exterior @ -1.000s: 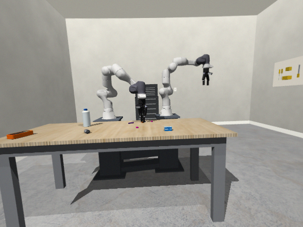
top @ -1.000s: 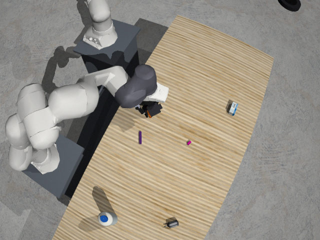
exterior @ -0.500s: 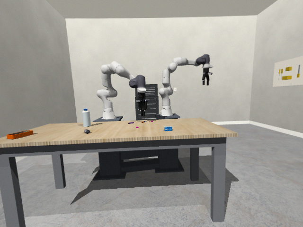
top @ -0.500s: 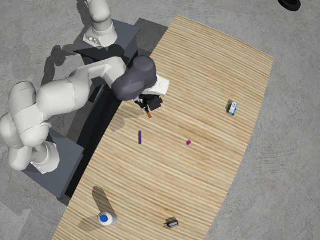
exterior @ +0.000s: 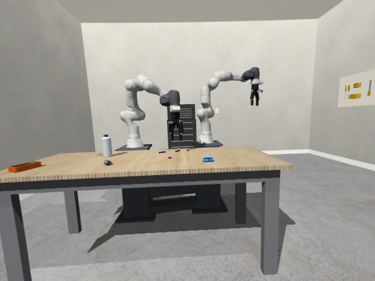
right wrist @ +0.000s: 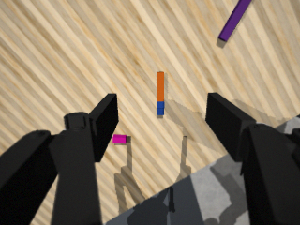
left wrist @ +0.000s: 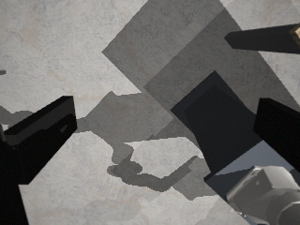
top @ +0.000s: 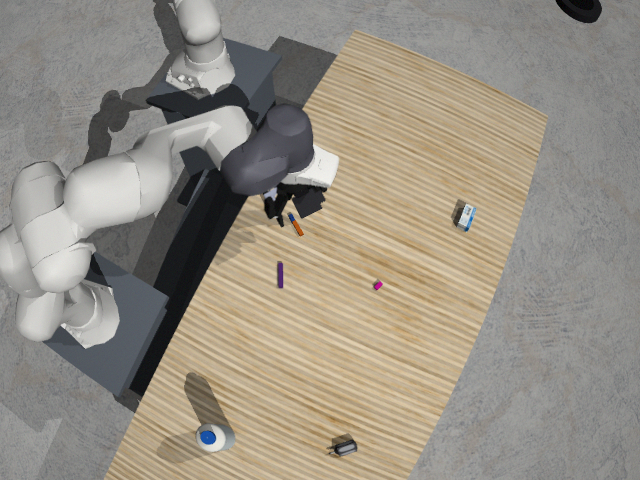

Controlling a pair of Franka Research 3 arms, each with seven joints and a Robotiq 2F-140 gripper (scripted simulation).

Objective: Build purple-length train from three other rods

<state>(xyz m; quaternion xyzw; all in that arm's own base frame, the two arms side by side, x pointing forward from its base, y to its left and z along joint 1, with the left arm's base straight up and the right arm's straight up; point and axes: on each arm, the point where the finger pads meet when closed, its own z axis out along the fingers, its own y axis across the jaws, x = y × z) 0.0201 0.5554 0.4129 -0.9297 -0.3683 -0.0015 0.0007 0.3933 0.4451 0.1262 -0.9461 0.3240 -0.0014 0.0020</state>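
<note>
Now: the orange rod 12 cm below my right hand. Round my right hand: white bottle: 1 cm ahead, 57 cm to the right, 4 cm below; then purple rod: 13 cm to the right, 12 cm below; then blue-and-white box: 40 cm ahead, 17 cm to the left, 11 cm below.
</note>
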